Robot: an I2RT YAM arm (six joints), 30 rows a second.
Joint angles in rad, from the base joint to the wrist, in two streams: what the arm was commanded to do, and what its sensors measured. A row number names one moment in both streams.
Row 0, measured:
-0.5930, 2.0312, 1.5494, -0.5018, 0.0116, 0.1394
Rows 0 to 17, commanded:
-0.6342, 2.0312, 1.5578, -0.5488, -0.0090, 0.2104
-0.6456, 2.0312, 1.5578, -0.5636, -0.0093, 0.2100
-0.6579, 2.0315, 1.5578, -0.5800, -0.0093, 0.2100
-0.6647, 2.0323, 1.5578, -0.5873, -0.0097, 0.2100
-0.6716, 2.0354, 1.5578, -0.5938, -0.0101, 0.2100
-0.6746, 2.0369, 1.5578, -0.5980, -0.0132, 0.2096
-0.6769, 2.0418, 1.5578, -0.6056, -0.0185, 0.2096
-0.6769, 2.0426, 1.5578, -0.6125, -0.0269, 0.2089
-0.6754, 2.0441, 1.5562, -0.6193, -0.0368, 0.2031
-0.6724, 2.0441, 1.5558, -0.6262, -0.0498, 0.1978
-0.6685, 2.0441, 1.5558, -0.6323, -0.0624, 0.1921
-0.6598, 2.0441, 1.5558, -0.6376, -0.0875, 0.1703
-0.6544, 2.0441, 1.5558, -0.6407, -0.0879, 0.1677
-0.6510, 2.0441, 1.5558, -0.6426, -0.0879, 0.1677
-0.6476, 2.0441, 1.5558, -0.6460, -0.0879, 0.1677
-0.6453, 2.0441, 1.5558, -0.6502, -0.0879, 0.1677
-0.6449, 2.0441, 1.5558, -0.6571, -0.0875, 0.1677
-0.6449, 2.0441, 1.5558, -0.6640, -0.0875, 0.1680
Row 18, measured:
-0.6559, 2.0312, 1.5494, -0.6498, -0.0608, 0.1791
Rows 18 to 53, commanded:
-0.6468, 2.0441, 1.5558, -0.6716, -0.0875, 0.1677
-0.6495, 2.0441, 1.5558, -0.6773, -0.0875, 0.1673
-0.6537, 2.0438, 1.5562, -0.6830, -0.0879, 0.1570
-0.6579, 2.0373, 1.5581, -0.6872, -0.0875, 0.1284
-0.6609, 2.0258, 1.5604, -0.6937, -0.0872, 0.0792
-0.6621, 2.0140, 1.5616, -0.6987, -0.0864, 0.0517
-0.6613, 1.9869, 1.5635, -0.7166, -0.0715, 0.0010
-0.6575, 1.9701, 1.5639, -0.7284, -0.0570, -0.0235
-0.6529, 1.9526, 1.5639, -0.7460, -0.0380, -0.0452
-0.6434, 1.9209, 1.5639, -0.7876, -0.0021, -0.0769
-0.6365, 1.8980, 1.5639, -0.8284, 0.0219, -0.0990
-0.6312, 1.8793, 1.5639, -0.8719, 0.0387, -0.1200
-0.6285, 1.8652, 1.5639, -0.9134, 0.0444, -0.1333
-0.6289, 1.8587, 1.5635, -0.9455, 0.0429, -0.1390
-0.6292, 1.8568, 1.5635, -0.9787, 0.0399, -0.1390
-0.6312, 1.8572, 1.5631, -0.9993, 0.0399, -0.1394
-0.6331, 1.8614, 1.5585, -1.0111, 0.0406, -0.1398
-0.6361, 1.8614, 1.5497, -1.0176, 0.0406, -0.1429
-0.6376, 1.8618, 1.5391, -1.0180, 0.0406, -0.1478
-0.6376, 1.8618, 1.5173, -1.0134, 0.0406, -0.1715
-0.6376, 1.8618, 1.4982, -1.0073, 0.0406, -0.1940
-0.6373, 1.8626, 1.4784, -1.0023, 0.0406, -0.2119
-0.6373, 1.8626, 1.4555, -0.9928, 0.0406, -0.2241
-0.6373, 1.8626, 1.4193, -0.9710, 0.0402, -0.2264
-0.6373, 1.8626, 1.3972, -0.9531, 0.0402, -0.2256
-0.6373, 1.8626, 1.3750, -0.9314, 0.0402, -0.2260
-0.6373, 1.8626, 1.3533, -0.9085, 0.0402, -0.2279
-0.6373, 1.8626, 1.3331, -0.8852, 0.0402, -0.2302
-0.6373, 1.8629, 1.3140, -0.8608, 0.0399, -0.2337
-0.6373, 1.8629, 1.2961, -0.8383, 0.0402, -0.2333
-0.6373, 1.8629, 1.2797, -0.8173, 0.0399, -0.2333
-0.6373, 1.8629, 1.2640, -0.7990, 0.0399, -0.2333
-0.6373, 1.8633, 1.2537, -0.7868, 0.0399, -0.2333
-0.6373, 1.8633, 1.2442, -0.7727, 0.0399, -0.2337
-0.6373, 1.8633, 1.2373, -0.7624, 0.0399, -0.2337
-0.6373, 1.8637, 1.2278, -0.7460, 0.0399, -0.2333
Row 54, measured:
-0.6346, 1.8622, 1.2606, -0.7765, 0.0284, -0.2226
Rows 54 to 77, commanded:
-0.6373, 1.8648, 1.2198, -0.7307, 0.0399, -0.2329
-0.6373, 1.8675, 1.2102, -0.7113, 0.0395, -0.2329
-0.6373, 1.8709, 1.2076, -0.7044, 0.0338, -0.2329
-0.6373, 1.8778, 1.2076, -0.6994, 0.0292, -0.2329
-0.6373, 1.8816, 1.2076, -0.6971, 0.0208, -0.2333
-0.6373, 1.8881, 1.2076, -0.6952, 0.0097, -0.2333
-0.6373, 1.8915, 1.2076, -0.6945, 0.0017, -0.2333
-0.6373, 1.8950, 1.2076, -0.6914, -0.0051, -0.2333
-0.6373, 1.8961, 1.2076, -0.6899, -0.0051, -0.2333
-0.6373, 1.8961, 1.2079, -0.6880, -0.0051, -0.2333
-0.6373, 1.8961, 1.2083, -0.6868, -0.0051, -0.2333
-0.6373, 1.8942, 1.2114, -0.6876, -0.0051, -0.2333
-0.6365, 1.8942, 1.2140, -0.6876, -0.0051, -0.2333
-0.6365, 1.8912, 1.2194, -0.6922, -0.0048, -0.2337
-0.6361, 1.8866, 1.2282, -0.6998, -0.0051, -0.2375
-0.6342, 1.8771, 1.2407, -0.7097, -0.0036, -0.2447
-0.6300, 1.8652, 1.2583, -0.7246, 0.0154, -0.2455
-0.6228, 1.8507, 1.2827, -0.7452, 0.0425, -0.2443
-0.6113, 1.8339, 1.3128, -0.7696, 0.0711, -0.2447
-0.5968, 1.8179, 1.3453, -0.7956, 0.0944, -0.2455
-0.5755, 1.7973, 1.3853, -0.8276, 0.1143, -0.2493
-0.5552, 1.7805, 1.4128, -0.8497, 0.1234, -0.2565
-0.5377, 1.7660, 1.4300, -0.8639, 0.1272, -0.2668
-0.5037, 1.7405, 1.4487, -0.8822, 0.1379, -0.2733
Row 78, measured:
-0.5991, 1.8557, 1.3334, -0.8322, 0.0456, -0.2340
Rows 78 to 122, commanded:
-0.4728, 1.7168, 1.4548, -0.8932, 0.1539, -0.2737
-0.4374, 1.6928, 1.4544, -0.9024, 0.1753, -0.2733
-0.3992, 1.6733, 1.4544, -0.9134, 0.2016, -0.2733
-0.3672, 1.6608, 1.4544, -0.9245, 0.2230, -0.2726
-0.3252, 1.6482, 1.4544, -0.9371, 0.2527, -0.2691
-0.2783, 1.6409, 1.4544, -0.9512, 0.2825, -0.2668
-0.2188, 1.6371, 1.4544, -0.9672, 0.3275, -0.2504
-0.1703, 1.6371, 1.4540, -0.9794, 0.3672, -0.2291
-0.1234, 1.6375, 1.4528, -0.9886, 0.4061, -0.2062
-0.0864, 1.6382, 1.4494, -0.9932, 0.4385, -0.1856
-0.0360, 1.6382, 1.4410, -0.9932, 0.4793, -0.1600
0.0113, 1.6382, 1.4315, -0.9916, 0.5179, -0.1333
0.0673, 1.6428, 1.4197, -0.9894, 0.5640, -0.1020
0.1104, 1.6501, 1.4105, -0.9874, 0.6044, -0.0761
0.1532, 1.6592, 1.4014, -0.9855, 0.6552, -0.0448
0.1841, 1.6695, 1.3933, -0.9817, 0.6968, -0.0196
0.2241, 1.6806, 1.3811, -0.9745, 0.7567, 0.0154
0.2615, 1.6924, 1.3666, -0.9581, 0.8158, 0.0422
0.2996, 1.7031, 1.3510, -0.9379, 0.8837, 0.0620
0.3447, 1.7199, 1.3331, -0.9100, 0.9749, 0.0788
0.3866, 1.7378, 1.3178, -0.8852, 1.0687, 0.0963
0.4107, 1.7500, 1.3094, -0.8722, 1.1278, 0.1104
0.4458, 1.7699, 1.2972, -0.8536, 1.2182, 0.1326
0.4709, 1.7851, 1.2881, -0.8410, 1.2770, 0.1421
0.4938, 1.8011, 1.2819, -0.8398, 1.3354, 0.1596
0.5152, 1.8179, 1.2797, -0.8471, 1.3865, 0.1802
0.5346, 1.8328, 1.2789, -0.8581, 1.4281, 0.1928
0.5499, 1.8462, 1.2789, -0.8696, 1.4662, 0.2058
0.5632, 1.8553, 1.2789, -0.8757, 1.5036, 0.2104
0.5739, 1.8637, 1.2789, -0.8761, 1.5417, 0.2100
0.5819, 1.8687, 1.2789, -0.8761, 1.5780, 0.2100
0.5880, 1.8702, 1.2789, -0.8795, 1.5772, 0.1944
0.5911, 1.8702, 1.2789, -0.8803, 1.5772, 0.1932
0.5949, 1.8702, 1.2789, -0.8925, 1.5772, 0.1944
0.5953, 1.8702, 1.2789, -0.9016, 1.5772, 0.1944
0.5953, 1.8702, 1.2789, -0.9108, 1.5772, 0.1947
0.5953, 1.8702, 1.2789, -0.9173, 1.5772, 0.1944
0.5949, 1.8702, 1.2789, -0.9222, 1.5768, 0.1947
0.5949, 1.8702, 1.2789, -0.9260, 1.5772, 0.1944
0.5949, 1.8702, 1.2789, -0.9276, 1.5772, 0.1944
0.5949, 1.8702, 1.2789, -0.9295, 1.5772, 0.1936
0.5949, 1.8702, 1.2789, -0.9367, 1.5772, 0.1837
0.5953, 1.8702, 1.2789, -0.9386, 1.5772, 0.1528
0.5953, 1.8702, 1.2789, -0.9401, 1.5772, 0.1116
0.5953, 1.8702, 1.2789, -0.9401, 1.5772, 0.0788
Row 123, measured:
0.5911, 1.8664, 1.2835, -0.9356, 1.5341, 0.1612
